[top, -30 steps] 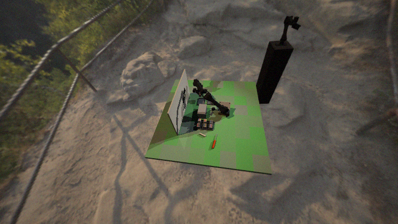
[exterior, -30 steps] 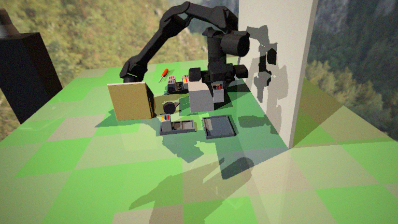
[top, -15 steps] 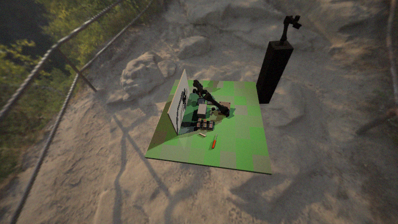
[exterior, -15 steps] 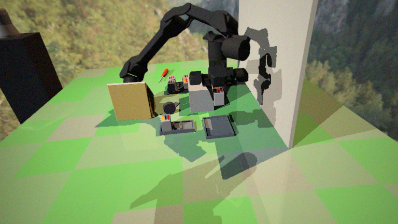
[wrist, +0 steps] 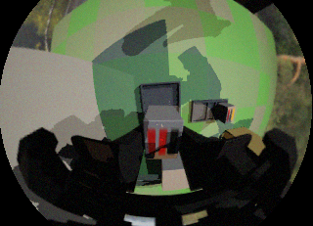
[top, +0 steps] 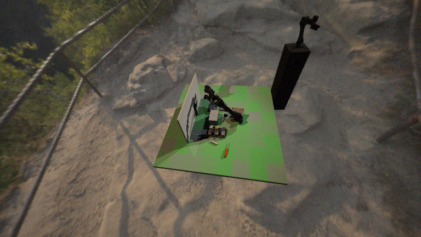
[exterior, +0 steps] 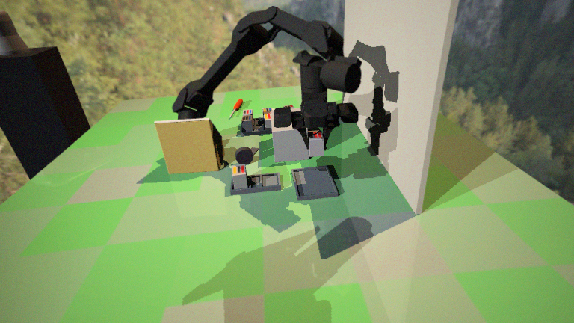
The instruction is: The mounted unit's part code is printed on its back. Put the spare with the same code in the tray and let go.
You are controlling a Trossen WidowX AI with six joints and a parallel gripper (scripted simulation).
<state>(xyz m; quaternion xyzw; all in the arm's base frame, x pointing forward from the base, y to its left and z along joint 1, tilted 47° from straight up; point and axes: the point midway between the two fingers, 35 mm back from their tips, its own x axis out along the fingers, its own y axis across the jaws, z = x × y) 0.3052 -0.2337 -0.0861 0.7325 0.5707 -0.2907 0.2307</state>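
Right now the dark grey tray is 10 mm behind my gripper tip, 10 mm to the left of it and 100 mm below it. Round my gripper tip: dark round object: 170 mm behind, 160 mm to the left, 80 mm below; then grey-white box: 30 mm behind, 220 mm to the left, 60 mm below; then rack: 150 mm behind, 40 mm to the left, 100 mm below.
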